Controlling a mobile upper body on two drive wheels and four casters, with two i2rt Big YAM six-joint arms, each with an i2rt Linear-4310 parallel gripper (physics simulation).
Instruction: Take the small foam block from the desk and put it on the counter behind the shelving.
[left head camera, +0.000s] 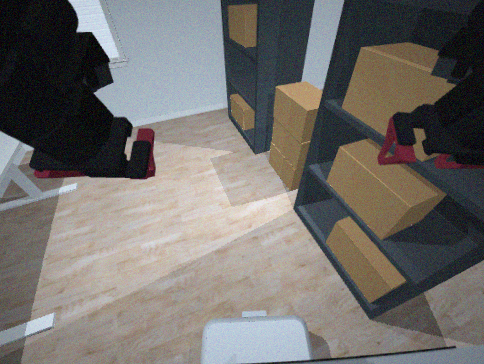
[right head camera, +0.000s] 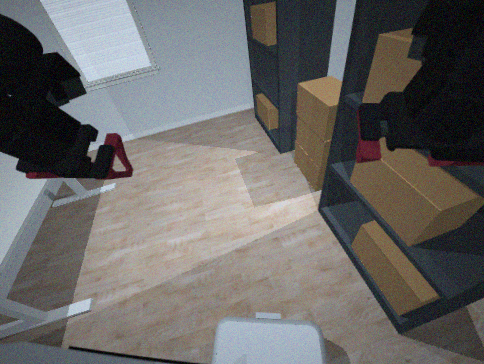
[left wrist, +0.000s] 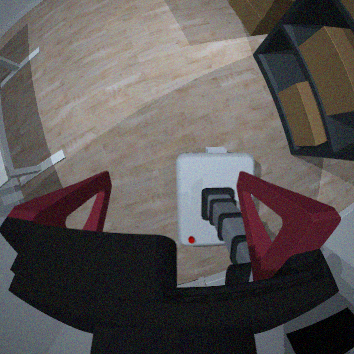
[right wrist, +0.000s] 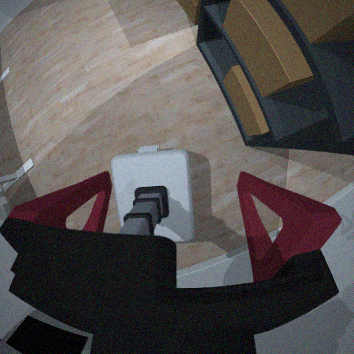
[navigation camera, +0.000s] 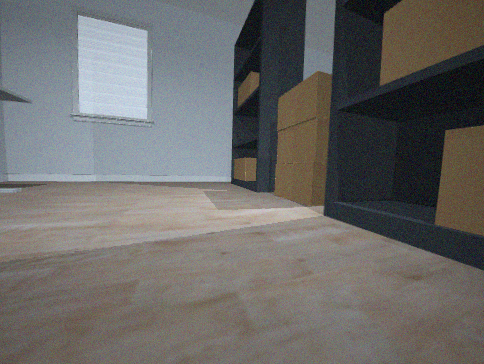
Labels:
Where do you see a stack of cardboard boxes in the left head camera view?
At 296, 105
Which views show my left gripper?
The left head camera view, the right head camera view and the left wrist view only.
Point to my right gripper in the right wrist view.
173, 178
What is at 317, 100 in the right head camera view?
A stack of cardboard boxes.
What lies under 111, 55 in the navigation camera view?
A window.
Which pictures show my right gripper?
The left head camera view, the right head camera view and the right wrist view only.

